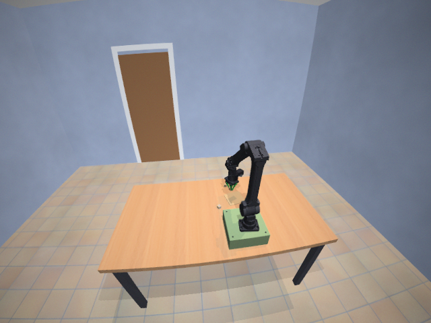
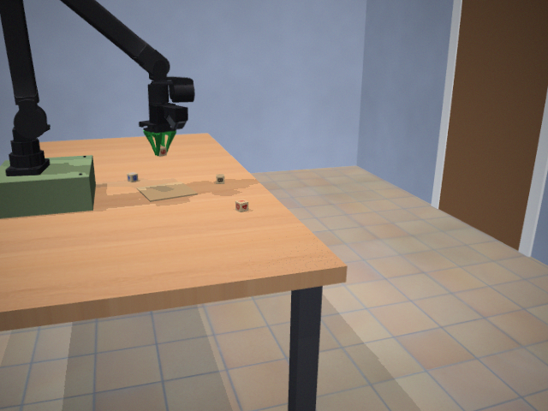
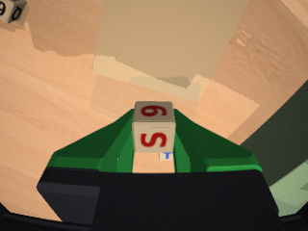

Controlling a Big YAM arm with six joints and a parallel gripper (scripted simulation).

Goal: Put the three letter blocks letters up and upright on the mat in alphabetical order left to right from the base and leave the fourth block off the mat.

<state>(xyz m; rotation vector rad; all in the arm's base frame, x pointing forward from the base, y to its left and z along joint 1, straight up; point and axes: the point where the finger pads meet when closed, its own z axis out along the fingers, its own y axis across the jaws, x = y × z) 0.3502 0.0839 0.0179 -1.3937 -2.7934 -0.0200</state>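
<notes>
My gripper is now 10 mm short of the tan mat, 40 mm to the left of it and 110 mm above it.
</notes>
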